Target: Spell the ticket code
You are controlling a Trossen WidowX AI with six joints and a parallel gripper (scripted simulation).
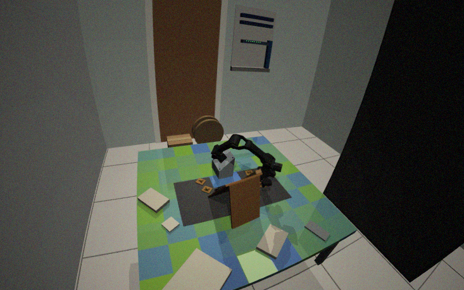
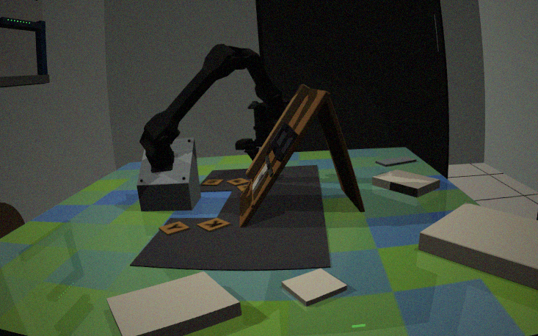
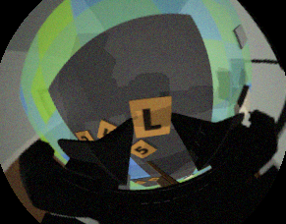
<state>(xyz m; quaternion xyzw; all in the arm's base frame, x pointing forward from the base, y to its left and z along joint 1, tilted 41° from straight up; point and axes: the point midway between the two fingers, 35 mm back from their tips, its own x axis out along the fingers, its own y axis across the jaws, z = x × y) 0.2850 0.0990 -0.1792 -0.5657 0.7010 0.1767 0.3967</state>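
The orange letter tile marked f lies 10 cm behind my gripper tip, 1 cm to the right of it and 3 cm below it. Round my gripper tip: dark mat 9 cm behind, 21 cm to the right, 3 cm below; then orange letter tile marked l right at my gripper tip; then white ticket 1 cm behind, 28 cm to the right, 5 cm above.
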